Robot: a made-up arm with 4 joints.
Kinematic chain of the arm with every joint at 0, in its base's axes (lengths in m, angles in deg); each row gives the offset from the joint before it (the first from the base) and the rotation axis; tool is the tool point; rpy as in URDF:
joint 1: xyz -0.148 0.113 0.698 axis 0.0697 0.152 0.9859
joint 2: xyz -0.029 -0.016 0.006 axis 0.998 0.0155 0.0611
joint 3: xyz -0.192 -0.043 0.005 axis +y
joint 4: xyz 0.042 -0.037 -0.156 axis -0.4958 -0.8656 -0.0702
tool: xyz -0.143 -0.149 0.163 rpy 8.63 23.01 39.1
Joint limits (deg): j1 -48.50..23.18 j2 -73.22..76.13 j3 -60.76..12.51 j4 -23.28..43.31
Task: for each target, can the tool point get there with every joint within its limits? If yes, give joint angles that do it. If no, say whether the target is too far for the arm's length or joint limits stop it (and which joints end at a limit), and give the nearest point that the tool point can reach.
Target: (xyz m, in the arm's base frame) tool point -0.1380 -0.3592 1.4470
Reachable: no: too far | nearest point -0.3256 -0.1249 0.9342 | short by 0.594 m
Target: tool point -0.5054 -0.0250 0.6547
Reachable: yes | joints -23.69 2.60 -40.27 -14.70
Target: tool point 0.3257 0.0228 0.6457
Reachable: no: joint limits stop it (at a limit: joint 1, joint 3, joint 4) | nearest point -0.2720 -0.2374 0.6413 | short by 0.652 m
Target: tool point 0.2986 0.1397 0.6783
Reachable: no: joint limits stop it (at a limit: joint 1, joint 2, joint 3, joint 4) | nearest point -0.2072 0.3568 0.4508 | short by 0.596 m
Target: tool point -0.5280 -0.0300 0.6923
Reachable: yes | joints -14.29 -26.47 -36.51 18.58
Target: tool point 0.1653 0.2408 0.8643
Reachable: no: joint limits stop it (at a limit: joint 1, joint 2, joint 3, joint 4) | nearest point -0.3946 0.2998 0.9127 | short by 0.565 m
